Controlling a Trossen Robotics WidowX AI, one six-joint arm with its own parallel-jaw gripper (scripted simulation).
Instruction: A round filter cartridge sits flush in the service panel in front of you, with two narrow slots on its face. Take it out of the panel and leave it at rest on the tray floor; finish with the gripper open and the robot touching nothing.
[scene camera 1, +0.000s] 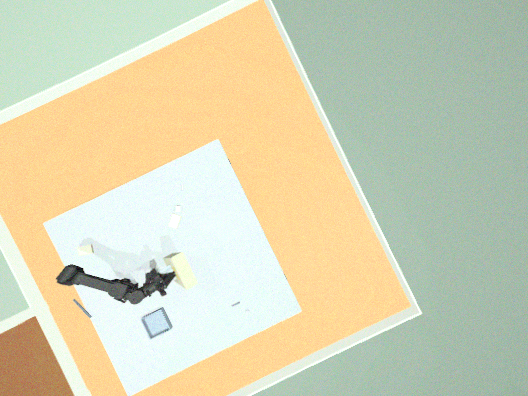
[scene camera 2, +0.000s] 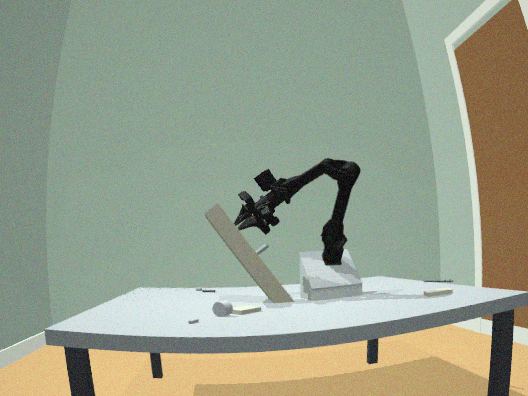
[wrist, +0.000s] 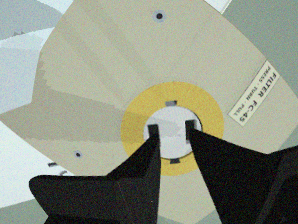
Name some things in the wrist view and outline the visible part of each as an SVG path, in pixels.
My gripper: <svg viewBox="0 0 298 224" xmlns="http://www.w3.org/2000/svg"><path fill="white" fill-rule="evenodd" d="M157 133L146 139L145 143L132 156L122 161L120 167L114 168L106 176L39 175L32 177L29 180L29 189L31 189L33 197L39 202L41 208L49 216L44 224L157 224L161 181L161 153ZM190 128L189 143L193 149L194 160L196 160L198 168L200 168L201 175L204 176L202 180L205 181L206 188L209 189L208 192L212 194L210 197L212 197L213 204L217 208L217 213L220 214L222 224L298 224L298 145L291 148L283 148L282 151L279 149L278 152L275 151L269 153L269 155L266 153L265 155L265 153L259 153L250 148L243 148L241 145L238 147L238 145L233 143L227 143L227 141L220 139L220 137L213 137L208 135L208 133L200 131L200 129Z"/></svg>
A round white filter cartridge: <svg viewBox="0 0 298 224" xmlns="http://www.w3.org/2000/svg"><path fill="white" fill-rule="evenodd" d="M173 100L164 101L165 108L154 112L144 124L145 141L157 133L162 159L184 156L192 151L189 143L190 128L202 131L201 123L194 116L192 109L178 107Z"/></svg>
